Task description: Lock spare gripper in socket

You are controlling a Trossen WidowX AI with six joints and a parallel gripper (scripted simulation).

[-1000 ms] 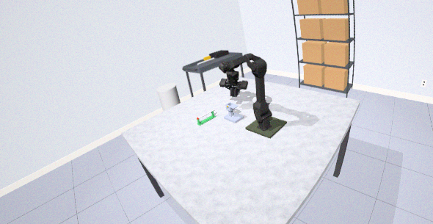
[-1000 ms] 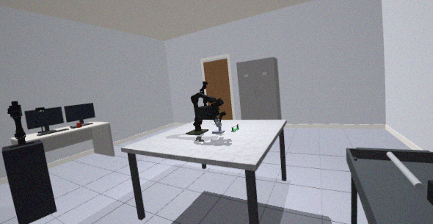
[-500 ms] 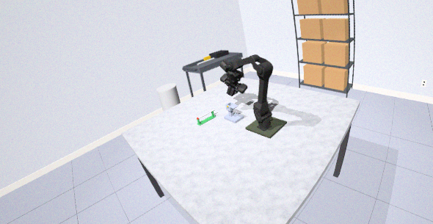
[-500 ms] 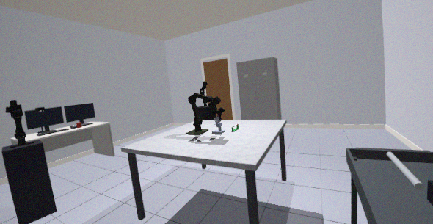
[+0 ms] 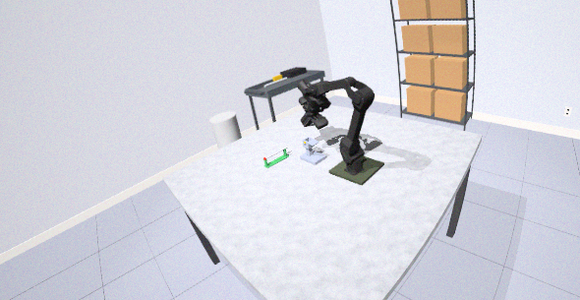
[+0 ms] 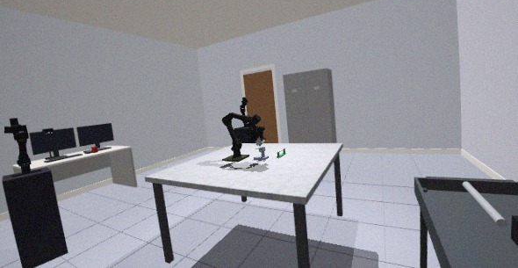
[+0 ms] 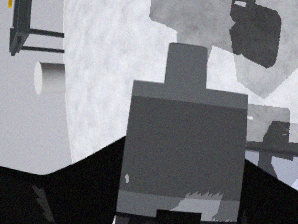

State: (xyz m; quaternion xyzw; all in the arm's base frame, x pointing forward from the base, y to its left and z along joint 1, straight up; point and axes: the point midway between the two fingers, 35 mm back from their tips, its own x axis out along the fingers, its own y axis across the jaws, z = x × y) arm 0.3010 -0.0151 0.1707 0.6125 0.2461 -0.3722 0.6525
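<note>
Right now my gripper tip is 70 mm past the mount, 70 mm to the right of it and 110 mm above it. From my gripper tip the other things lie so: green holder (50 mm ahead, 220 mm to the left, 140 mm below); spare gripper (10 mm behind, 10 mm above).
</note>
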